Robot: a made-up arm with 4 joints.
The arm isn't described. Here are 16 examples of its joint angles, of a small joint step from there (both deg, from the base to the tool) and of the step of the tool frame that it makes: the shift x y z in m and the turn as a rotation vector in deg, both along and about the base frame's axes.
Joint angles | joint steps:
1: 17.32 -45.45 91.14 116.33 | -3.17 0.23 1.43 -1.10
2: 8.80 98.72 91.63 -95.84 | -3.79 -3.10 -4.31 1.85
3: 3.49 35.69 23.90 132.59 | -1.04 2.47 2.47 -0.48
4: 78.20 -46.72 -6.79 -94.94 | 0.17 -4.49 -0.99 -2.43
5: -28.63 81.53 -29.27 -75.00 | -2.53 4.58 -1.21 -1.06
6: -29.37 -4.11 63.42 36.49 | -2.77 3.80 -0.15 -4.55
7: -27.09 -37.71 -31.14 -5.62 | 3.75 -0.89 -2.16 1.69
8: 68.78 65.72 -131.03 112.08 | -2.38 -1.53 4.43 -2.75
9: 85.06 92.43 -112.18 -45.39 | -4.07 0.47 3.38 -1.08
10: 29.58 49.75 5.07 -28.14 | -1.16 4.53 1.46 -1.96
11: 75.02 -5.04 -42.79 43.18 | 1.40 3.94 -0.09 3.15
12: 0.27 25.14 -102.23 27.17 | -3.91 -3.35 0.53 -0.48
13: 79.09 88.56 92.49 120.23 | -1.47 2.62 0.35 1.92
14: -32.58 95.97 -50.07 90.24 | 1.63 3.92 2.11 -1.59
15: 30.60 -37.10 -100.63 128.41 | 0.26 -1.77 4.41 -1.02
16: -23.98 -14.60 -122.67 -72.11 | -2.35 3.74 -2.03 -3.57
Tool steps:
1: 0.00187 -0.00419 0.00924 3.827 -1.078 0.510
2: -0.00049 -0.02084 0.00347 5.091 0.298 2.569
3: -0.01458 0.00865 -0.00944 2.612 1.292 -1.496
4: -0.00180 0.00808 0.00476 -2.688 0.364 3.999
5: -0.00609 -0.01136 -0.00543 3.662 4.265 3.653
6: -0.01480 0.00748 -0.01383 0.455 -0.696 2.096
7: -0.00389 0.00882 0.03854 -4.930 0.056 -2.254
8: 0.00915 0.00043 0.03727 1.631 -4.448 -0.917
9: -0.00633 -0.01059 0.01300 2.778 -2.948 -0.608
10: -0.02373 0.00299 -0.00536 3.155 3.333 -1.842
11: -0.00005 -0.00096 -0.00510 -1.963 -1.813 -2.509
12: -0.00127 -0.02567 0.00555 4.303 -3.062 -0.477
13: -0.00597 0.02045 0.00406 1.340 -0.651 -4.223
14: -0.02630 -0.00488 0.00782 -1.401 4.803 0.319
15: -0.01647 -0.02456 0.00222 3.666 -1.286 2.552
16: 0.00376 -0.00820 -0.01591 0.669 7.589 1.907
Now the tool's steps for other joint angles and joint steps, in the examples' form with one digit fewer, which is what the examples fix.
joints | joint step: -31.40 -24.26 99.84 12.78 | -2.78 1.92 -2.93 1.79
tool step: -0.0022 -0.0032 -0.0328 1.07 3.58 2.57
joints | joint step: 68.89 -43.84 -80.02 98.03 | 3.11 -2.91 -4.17 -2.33
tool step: -0.0132 0.0523 -0.0450 -6.52 -0.91 -1.28
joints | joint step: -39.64 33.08 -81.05 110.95 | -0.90 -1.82 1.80 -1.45
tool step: -0.0088 -0.0133 -0.0097 2.41 -0.13 -1.56
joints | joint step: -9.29 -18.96 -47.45 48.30 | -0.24 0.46 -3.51 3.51
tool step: -0.0024 -0.0037 0.0167 -2.93 -0.27 -2.71
